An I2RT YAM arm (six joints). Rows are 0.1 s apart.
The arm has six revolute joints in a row. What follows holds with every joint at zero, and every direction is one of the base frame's. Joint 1 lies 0.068 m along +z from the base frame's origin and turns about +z. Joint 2 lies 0.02 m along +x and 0.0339 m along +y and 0.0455 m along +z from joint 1 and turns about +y. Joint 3 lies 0.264 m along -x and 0.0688 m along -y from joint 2 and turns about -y. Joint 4 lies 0.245 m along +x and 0.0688 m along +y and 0.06 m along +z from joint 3 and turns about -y. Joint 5 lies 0.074 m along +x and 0.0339 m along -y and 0.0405 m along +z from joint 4 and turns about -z. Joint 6 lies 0.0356 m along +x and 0.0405 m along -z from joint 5 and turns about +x. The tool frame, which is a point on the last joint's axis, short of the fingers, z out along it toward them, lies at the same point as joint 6; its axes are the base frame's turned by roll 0, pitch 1.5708 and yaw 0 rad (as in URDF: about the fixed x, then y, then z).
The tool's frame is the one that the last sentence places.
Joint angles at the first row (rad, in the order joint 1, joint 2, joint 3, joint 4, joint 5, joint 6):
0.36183, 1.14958, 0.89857, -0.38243, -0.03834, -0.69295
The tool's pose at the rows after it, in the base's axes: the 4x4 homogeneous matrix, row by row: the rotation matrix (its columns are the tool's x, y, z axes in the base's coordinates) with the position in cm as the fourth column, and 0 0 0 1 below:
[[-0.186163 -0.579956 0.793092 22.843], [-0.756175 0.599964 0.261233 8.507], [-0.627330 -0.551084 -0.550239 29.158], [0 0 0 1]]
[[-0.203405 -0.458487 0.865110 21.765], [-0.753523 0.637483 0.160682 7.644], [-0.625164 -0.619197 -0.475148 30.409], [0 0 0 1]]
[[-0.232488 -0.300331 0.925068 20.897], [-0.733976 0.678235 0.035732 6.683], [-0.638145 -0.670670 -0.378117 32.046], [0 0 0 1]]
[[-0.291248 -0.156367 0.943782 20.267], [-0.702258 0.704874 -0.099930 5.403], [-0.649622 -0.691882 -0.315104 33.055], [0 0 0 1]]
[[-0.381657 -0.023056 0.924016 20.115], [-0.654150 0.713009 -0.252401 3.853], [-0.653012 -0.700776 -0.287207 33.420], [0 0 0 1]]
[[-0.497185 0.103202 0.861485 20.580], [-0.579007 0.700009 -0.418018 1.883], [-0.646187 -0.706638 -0.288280 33.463], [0 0 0 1]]
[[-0.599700 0.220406 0.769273 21.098], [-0.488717 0.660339 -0.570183 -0.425], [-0.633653 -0.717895 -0.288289 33.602], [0 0 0 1]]
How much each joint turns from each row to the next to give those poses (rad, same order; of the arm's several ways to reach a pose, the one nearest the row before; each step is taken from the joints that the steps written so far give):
-0.00001, -0.05038, -0.02673, 0.02671, 0.07476, -0.00382
0.00000, -0.07285, -0.01713, 0.02553, 0.12017, 0.00153
-0.00532, -0.06105, -0.00003, 0.03473, 0.13696, 0.00878
-0.02821, -0.04270, 0.00003, 0.01258, 0.11675, 0.01450
-0.05306, -0.01601, 0.00113, -0.00302, 0.10641, 0.02250
-0.08506, 0.01867, 0.01487, -0.01909, 0.09384, 0.03166
-0.10298, 0.02939, 0.02291, -0.01641, 0.07746, 0.02023

